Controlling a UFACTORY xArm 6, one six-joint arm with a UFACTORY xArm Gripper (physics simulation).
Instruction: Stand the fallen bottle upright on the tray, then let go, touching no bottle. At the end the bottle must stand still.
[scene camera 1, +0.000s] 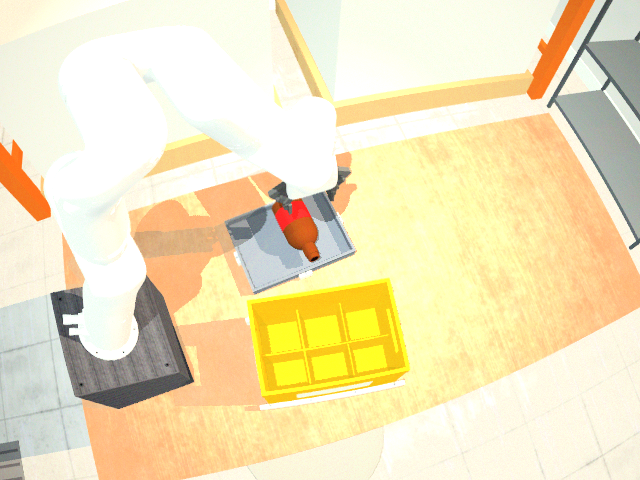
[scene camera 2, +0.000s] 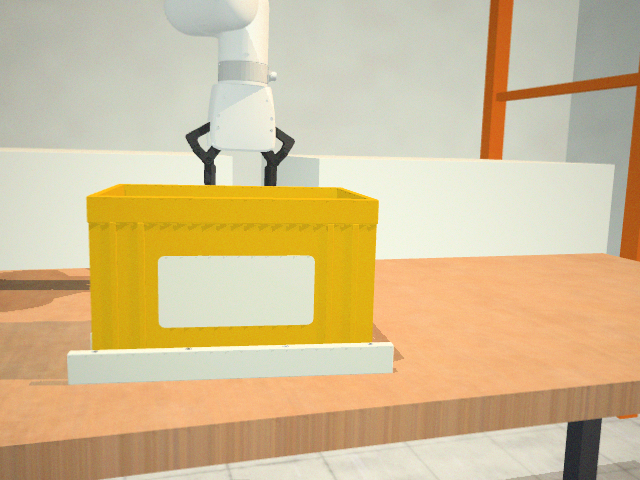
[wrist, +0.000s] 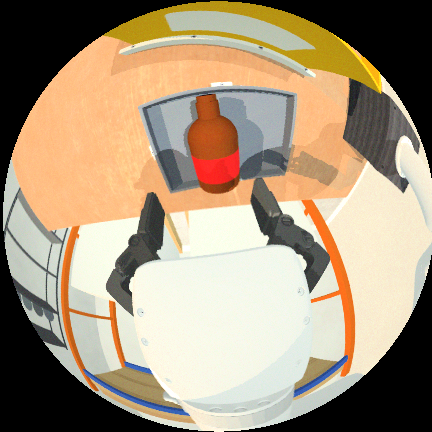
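Where they show: gripper, between the fingertips: (scene camera 1: 309, 202) (wrist: 205, 194); arm's base, origin of its link: (scene camera 1: 108, 330).
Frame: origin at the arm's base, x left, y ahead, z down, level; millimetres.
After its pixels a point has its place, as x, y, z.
Observation:
The fallen brown bottle with a red label (scene camera 1: 300, 230) {185, 427, 108} (wrist: 213, 137) {183, 434, 108} lies on its side on the grey tray (scene camera 1: 263, 271) {136, 330, 180} (wrist: 272, 120) {160, 320, 180}. Its neck points toward the yellow crate and its base is at the opposite side of the tray, overlapping that rim in the wrist view; I cannot tell whether it touches the rim. My gripper (scene camera 1: 310, 205) {207, 450, 30} (scene camera 2: 239, 181) {207, 450, 30} (wrist: 205, 194) {207, 450, 30} is open and empty, fingers pointing down above the base end. The fingers stand apart from the bottle in the wrist view. The crate hides the bottle and tray in scene camera 2.
The yellow crate (scene camera 1: 320, 302) {3, 429, 68} (scene camera 2: 232, 211) {-175, 413, 22} (wrist: 145, 30) with empty compartments stands beside the tray, on its neck side. A white strip (scene camera 1: 330, 396) {-180, 412, 155} (scene camera 2: 232, 363) {-186, 413, 169} runs along the crate's front foot. The dark arm pedestal (scene camera 1: 139, 361) {-67, 55, 18} (wrist: 375, 125) {23, 104, 87} stands to the left in scene camera 1.

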